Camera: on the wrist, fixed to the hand. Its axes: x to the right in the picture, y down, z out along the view.
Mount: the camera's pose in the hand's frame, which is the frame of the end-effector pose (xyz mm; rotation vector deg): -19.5 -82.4 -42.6 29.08 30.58 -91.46
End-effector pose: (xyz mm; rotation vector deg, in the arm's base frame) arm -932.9 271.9 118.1 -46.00 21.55 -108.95
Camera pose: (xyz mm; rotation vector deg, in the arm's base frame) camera -1012.2 323.0 127.2 4.14 30.69 154.55
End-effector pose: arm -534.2 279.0 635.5 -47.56 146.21 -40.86
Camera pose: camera -503.4 248.4 719.8 114.92 -57.01 89.00
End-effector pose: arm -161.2 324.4 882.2 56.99 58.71 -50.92
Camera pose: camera -253.9 342.3 873.3 -35.50 -115.94 124.50
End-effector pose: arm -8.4 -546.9 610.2 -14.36 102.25 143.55
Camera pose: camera 26.5 -558.9 522.9 -89.88 70.11 49.30
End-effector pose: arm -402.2 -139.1 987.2 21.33 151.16 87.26
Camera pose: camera -405.3 -219.2 936.7 -104.37 124.26 21.21
